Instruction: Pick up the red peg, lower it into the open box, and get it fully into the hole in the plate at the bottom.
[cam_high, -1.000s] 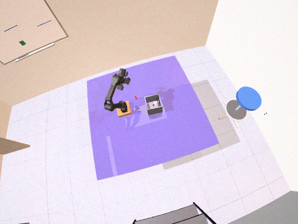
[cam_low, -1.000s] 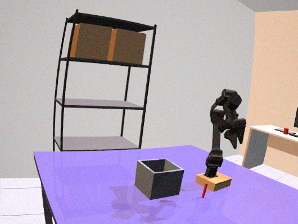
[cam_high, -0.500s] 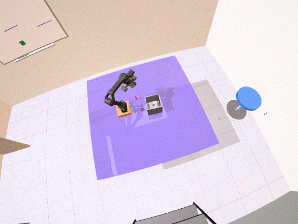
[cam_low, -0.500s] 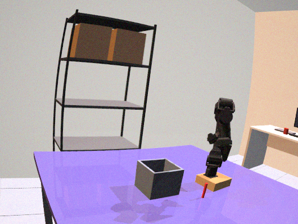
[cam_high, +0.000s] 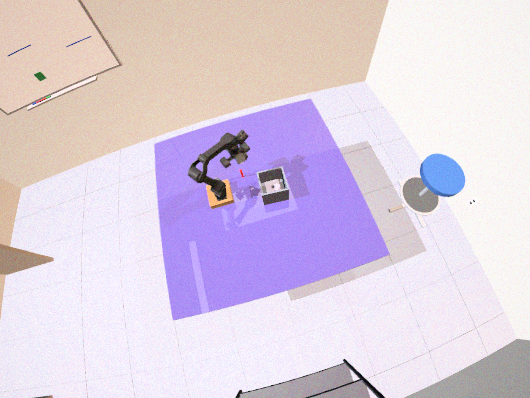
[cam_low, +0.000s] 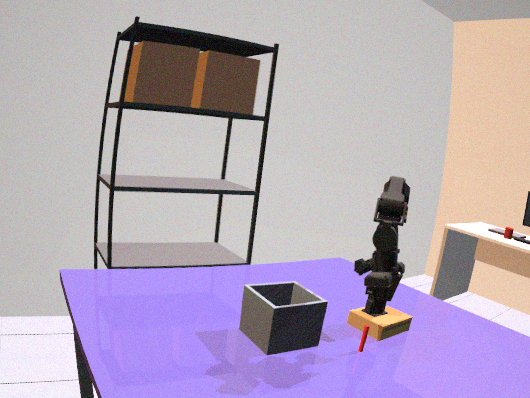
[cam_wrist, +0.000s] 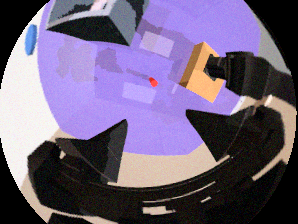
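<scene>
Right now the red peg is 1 cm ahead of my gripper tip, 3 cm to the right of it and 11 cm below it. Round my gripper tip: light plate 18 cm ahead, 19 cm to the right, 11 cm below.
</scene>
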